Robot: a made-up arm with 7 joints. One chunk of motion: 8 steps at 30 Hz.
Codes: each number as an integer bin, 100 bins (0 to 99) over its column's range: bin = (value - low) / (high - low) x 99, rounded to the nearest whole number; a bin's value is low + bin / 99 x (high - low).
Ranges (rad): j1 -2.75..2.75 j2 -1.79..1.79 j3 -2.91..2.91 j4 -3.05..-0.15 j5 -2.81..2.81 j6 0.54..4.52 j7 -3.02..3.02
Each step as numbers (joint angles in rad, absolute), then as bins.
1 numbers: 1.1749 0.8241 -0.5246 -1.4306 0.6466 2.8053 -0.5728
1 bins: 71 72 41 55 61 56 40
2 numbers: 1.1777 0.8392 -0.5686 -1.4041 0.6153 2.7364 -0.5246
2 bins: 71 73 40 56 60 55 41
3 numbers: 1.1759 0.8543 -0.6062 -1.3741 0.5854 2.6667 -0.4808
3 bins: 71 73 39 57 60 53 42
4 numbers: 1.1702 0.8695 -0.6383 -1.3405 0.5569 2.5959 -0.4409
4 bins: 71 74 39 58 59 51 42
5 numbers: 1.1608 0.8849 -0.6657 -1.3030 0.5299 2.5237 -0.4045
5 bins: 70 74 38 60 59 49 43
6 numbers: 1.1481 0.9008 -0.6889 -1.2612 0.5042 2.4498 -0.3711
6 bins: 70 74 38 61 58 48 43
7 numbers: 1.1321 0.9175 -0.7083 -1.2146 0.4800 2.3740 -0.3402
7 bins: 70 75 37 63 58 46 44
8 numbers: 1.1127 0.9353 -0.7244 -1.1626 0.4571 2.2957 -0.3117
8 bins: 70 75 37 64 58 44 44
